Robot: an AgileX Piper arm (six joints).
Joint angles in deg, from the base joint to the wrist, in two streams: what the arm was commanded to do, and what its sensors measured. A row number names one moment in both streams.
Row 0, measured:
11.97 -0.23 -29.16 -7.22 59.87 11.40
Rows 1 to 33, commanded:
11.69 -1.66 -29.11 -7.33 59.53 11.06
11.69 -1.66 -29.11 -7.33 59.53 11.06
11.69 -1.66 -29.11 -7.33 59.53 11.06
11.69 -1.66 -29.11 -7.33 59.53 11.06
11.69 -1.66 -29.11 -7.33 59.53 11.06
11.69 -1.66 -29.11 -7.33 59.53 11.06
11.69 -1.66 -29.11 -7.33 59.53 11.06
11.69 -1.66 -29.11 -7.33 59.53 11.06
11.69 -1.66 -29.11 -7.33 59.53 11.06
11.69 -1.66 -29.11 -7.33 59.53 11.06
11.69 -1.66 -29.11 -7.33 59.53 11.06
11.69 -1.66 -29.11 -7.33 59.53 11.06
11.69 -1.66 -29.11 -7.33 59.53 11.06
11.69 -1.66 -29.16 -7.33 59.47 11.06
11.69 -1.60 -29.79 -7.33 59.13 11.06
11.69 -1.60 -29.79 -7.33 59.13 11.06
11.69 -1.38 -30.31 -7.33 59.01 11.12
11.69 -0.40 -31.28 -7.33 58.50 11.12
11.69 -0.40 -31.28 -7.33 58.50 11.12
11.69 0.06 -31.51 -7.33 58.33 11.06
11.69 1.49 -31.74 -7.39 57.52 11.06
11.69 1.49 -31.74 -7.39 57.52 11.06
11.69 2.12 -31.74 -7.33 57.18 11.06
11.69 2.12 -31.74 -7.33 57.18 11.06
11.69 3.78 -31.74 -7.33 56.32 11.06
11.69 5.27 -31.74 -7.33 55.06 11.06
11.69 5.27 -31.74 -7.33 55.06 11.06
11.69 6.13 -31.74 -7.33 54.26 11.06
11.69 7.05 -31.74 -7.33 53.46 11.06
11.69 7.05 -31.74 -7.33 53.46 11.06
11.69 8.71 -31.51 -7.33 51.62 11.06
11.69 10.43 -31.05 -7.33 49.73 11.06
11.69 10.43 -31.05 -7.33 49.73 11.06
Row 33, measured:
11.97 8.42 -31.28 -7.22 52.94 11.40
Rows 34 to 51, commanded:
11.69 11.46 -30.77 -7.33 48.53 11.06
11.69 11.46 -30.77 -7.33 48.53 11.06
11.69 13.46 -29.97 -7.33 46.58 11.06
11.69 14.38 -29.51 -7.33 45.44 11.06
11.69 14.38 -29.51 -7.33 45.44 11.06
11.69 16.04 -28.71 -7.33 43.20 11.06
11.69 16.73 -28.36 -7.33 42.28 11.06
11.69 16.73 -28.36 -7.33 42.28 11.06
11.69 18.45 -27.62 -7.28 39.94 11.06
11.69 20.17 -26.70 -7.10 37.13 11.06
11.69 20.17 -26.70 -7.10 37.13 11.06
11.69 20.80 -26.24 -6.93 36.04 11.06
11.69 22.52 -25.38 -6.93 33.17 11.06
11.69 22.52 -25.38 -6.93 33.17 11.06
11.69 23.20 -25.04 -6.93 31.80 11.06
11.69 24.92 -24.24 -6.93 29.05 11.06
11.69 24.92 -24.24 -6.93 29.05 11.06
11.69 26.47 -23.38 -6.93 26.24 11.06
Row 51, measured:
11.97 24.69 -24.41 -7.05 30.54 11.40
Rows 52 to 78, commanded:
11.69 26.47 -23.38 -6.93 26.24 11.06
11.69 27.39 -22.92 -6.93 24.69 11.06
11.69 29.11 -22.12 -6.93 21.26 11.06
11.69 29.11 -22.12 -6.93 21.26 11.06
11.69 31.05 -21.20 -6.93 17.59 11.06
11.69 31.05 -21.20 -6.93 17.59 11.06
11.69 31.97 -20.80 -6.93 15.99 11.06
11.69 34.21 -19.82 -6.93 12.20 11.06
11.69 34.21 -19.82 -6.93 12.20 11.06
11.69 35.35 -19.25 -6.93 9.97 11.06
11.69 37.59 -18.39 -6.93 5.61 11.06
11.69 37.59 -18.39 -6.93 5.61 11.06
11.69 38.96 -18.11 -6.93 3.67 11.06
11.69 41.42 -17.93 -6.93 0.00 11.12
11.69 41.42 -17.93 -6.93 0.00 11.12
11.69 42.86 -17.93 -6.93 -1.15 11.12
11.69 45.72 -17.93 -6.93 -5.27 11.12
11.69 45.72 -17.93 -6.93 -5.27 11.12
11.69 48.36 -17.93 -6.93 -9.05 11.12
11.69 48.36 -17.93 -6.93 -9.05 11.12
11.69 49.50 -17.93 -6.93 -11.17 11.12
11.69 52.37 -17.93 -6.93 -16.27 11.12
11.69 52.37 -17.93 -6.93 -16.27 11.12
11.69 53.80 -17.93 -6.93 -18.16 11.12
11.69 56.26 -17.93 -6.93 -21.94 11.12
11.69 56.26 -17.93 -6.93 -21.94 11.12
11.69 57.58 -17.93 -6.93 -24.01 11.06
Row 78, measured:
11.97 54.83 -17.82 -6.99 -18.05 11.40
